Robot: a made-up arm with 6 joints.
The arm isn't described. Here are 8 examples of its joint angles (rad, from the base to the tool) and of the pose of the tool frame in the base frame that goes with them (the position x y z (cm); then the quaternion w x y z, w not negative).
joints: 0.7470 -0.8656 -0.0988 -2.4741 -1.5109 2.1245
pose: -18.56 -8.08 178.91 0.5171 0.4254 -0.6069 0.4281
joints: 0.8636 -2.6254 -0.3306 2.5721 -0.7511 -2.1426
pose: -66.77 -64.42 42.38 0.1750 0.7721 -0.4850 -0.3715
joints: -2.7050 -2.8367 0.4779 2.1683 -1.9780 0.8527
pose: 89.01 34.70 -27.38 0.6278 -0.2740 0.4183 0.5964
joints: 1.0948 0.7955 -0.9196 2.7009 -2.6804 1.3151
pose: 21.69 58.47 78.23 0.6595 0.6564 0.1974 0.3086
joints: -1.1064 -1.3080 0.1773 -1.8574 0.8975 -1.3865
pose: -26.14 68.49 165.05 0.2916 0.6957 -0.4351 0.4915
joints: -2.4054 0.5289 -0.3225 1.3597 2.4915 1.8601
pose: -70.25 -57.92 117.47 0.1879 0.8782 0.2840 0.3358
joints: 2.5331 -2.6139 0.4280 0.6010 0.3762 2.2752
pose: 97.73 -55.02 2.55 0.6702 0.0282 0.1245 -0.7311
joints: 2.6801 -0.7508 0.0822 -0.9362 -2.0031 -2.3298
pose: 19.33 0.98 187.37 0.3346 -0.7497 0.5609 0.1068
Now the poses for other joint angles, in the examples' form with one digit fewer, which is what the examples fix.
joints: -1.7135 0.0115 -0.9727 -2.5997 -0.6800 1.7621
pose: 5.9 -28.8 115.8 0.347 0.450 0.063 -0.820
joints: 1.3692 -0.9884 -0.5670 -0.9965 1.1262 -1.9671
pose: 3.6 -16.5 146.1 0.045 -0.805 -0.446 -0.388
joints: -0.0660 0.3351 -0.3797 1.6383 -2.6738 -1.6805
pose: 86.5 -4.0 133.9 0.204 0.350 0.040 0.913
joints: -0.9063 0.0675 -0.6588 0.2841 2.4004 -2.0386
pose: 25.4 -49.4 130.3 0.784 0.501 -0.343 0.129
